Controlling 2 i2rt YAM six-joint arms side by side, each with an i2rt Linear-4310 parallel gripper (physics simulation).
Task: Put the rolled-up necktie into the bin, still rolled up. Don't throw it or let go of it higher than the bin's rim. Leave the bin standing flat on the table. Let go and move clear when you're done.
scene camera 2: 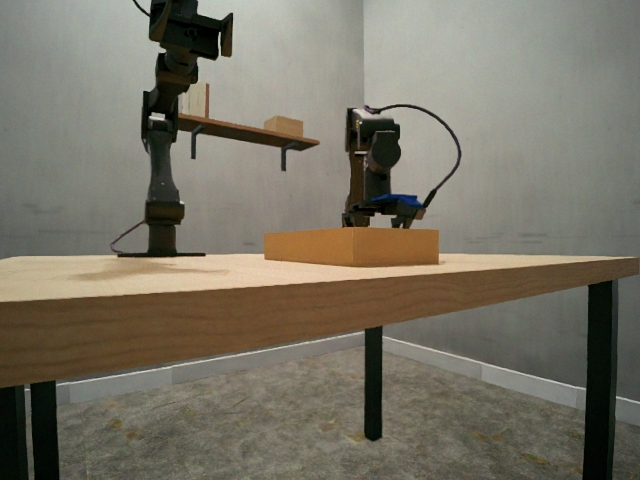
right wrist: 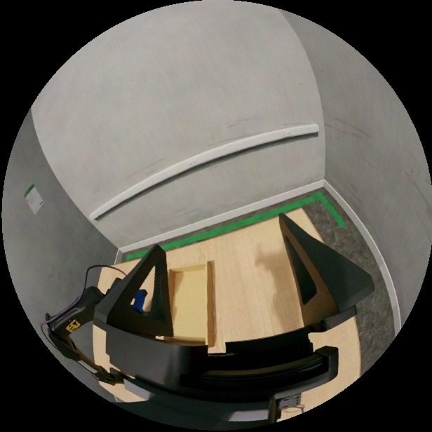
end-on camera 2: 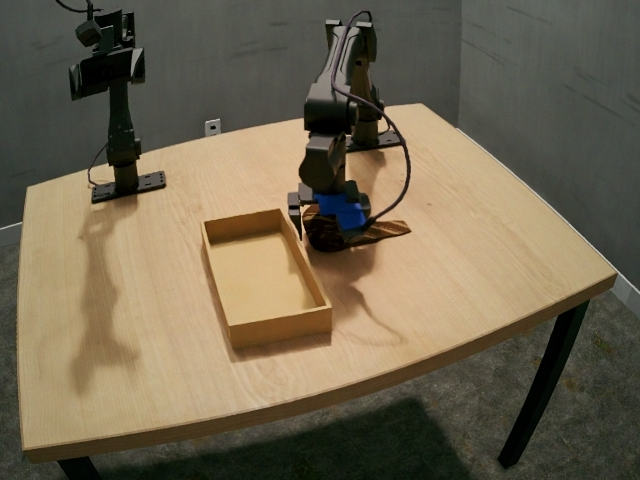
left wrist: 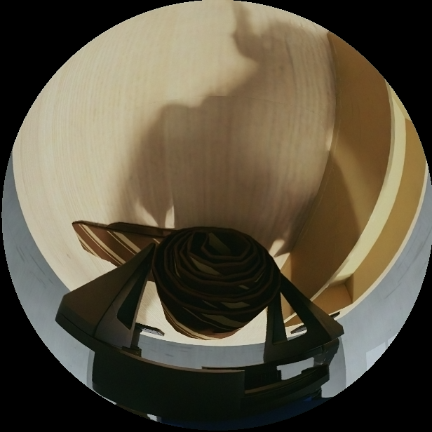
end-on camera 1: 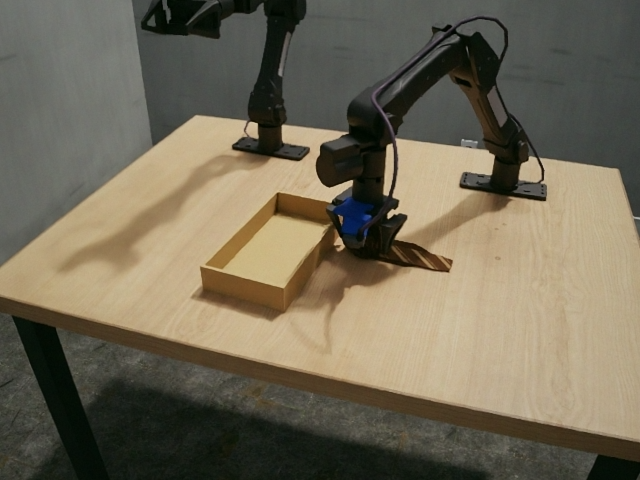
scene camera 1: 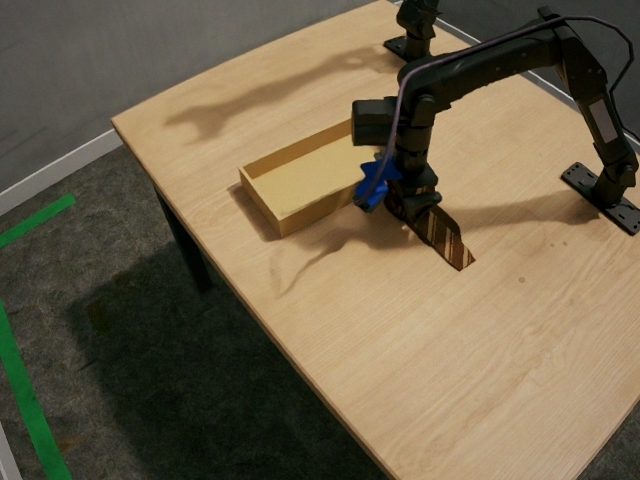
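Observation:
The brown striped rolled-up necktie (scene camera 1: 448, 241) (end-on camera 1: 421, 256) (end-on camera 2: 321, 235) (left wrist: 215, 290) stands on the table beside the bin, its flat tail stretching away from the bin. The shallow tan bin (scene camera 1: 315, 211) (scene camera 2: 310, 248) (end-on camera 1: 242, 287) (end-on camera 2: 279, 325) (left wrist: 360, 140) stands flat and empty; it hides the roll in scene camera 2. My left gripper (scene camera 1: 391, 209) (scene camera 2: 378, 225) (end-on camera 1: 369, 246) (end-on camera 2: 328, 235) (left wrist: 218, 266) is open, pointing down, low over the roll, a finger on either side; one finger is between roll and bin wall. My right gripper (scene camera 2: 191, 28) (end-on camera 2: 107, 72) (right wrist: 214, 235) is open and empty, high above the table.
The wooden table (scene camera 1: 465, 361) (end-on camera 1: 439, 320) (end-on camera 2: 155, 289) carries both arm bases. The left arm's cable (end-on camera 1: 395, 170) (end-on camera 2: 406, 160) loops beside its wrist. A wall shelf (scene camera 2: 242, 132) with a box (scene camera 2: 284, 126) is behind the arms. Green tape (scene camera 1: 31, 397) marks the floor.

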